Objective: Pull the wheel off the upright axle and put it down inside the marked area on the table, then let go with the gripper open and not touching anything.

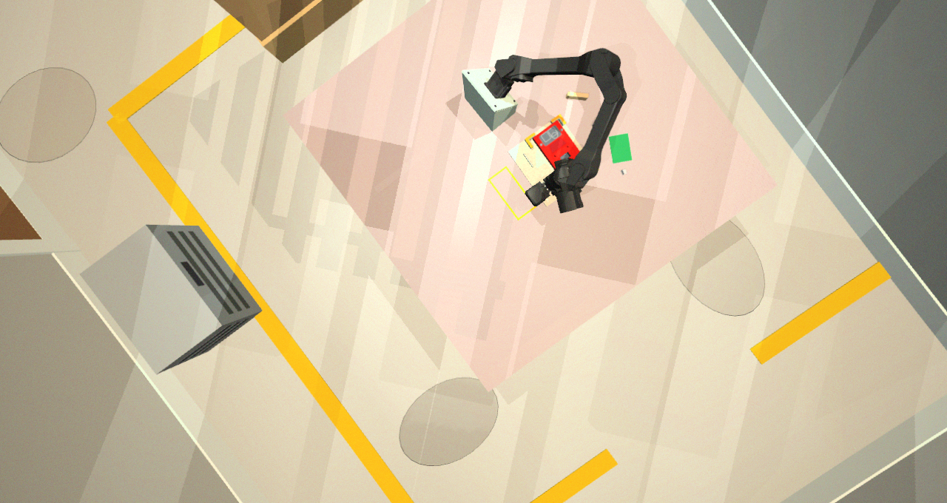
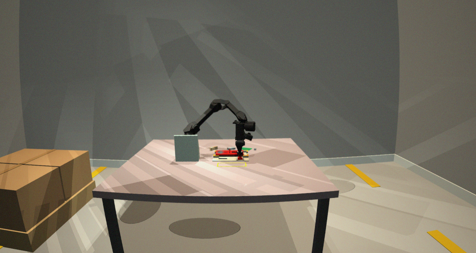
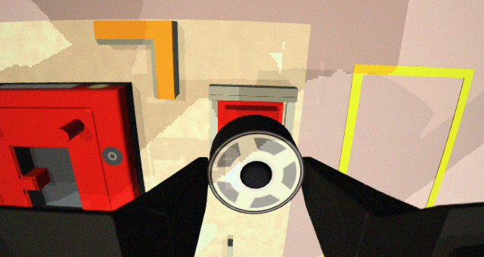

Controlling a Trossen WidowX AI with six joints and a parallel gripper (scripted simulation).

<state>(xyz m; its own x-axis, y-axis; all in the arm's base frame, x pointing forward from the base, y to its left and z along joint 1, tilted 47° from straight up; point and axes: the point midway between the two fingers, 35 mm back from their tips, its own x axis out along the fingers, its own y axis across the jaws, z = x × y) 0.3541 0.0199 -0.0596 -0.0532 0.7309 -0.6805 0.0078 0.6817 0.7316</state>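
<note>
Right now the upright axle is 2 cm below my gripper tip. Round my gripper tip: wheel right at my gripper tip; then grey piece 6 cm behind, 30 cm to the left, 4 cm below; then green card 5 cm ahead, 31 cm to the left, 5 cm below.
</note>
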